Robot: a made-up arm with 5 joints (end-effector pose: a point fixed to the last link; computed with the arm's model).
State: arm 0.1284 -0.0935 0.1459 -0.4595 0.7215
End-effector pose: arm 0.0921 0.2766 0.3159 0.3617 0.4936 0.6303
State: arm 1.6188 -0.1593 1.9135 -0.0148 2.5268
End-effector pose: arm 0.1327 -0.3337 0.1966 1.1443 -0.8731 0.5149
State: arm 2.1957 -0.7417 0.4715 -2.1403 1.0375
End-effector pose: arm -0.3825 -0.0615 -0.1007 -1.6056 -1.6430 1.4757
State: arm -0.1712 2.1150 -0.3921 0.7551 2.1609
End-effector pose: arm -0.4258 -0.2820 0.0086 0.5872 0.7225 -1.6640
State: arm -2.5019 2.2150 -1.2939 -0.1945 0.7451
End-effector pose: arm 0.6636 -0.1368 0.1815 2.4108 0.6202 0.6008
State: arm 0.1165 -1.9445 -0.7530 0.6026 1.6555
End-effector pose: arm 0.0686 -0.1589 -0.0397 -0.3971 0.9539 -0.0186
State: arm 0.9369 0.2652 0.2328 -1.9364 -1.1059
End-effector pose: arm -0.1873 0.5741 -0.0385 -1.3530 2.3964 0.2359
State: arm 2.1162 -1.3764 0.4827 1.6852 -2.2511
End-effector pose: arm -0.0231 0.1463 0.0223 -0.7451 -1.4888 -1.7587
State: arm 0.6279 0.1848 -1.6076 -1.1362 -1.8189
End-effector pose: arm -0.0349 -0.1147 -0.4016 -2.2930 -0.7198 -1.2796
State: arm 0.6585 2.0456 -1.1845 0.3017 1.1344
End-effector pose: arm -0.5668 -0.2019 0.1892 -0.4727 -1.1411 2.8441
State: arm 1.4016 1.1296 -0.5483 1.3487 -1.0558
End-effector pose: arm -0.4392 -0.0167 0.7571 0.9632 0.2629 -0.2742
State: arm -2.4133 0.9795 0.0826 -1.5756 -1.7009
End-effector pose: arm 0.4579 0.5832 0.1861 -0.0912 -1.4013 -1.7999
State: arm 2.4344 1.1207 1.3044 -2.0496 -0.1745
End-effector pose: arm 0.4862 0.5049 0.1967 -1.2647 -0.8580 -0.8517
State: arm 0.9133 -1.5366 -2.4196 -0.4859 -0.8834
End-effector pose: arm -0.6484 -0.4504 0.2602 2.5230 -0.8035 -0.0219
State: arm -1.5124 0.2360 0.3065 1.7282 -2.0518
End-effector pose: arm -0.0143 0.2974 -0.2802 2.7806 -1.1107 0.2338
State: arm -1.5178 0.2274 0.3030 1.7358 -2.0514
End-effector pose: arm -0.0078 0.3004 -0.2780 2.7908 -1.1220 0.2472
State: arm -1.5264 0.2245 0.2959 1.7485 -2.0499
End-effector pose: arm 0.0030 0.3027 -0.2786 2.7968 -1.1379 0.2751
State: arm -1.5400 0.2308 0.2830 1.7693 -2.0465
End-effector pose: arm 0.0211 0.3035 -0.2835 2.7954 -1.1610 0.3265
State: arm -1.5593 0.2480 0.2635 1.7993 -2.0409
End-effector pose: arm 0.0477 0.3021 -0.2927 2.7840 -1.1912 0.4053
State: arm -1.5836 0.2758 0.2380 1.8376 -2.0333
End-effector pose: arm 0.0826 0.2978 -0.3048 2.7613 -1.2258 0.5096
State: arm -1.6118 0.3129 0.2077 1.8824 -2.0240
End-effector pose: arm 0.1246 0.2900 -0.3180 2.7264 -1.2614 0.6351
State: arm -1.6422 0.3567 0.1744 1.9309 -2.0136
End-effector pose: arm 0.1715 0.2785 -0.3298 2.6801 -1.2939 0.7739
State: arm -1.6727 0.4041 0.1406 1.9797 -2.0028
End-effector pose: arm 0.2196 0.2638 -0.3386 2.6250 -1.3198 0.9158
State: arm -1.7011 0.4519 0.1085 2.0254 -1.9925
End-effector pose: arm 0.2655 0.2470 -0.3438 2.5653 -1.3370 1.0503
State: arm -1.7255 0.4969 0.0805 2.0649 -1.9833
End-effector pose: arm 0.3054 0.2298 -0.3460 2.5065 -1.3452 1.1674
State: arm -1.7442 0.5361 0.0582 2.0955 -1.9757
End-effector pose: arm 0.3367 0.2141 -0.3466 2.4542 -1.3465 1.2592
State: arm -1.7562 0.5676 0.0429 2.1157 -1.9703
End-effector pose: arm 0.3575 0.2011 -0.3473 2.4135 -1.3423 1.3209
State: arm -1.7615 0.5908 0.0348 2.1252 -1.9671
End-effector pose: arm 0.3680 0.1915 -0.3496 2.3863 -1.3351 1.3524
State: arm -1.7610 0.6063 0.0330 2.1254 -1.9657
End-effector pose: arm 0.3693 0.1853 -0.3536 2.3718 -1.3266 1.3577
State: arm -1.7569 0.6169 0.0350 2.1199 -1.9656
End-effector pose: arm 0.3651 0.1812 -0.3589 2.3652 -1.3176 1.3470
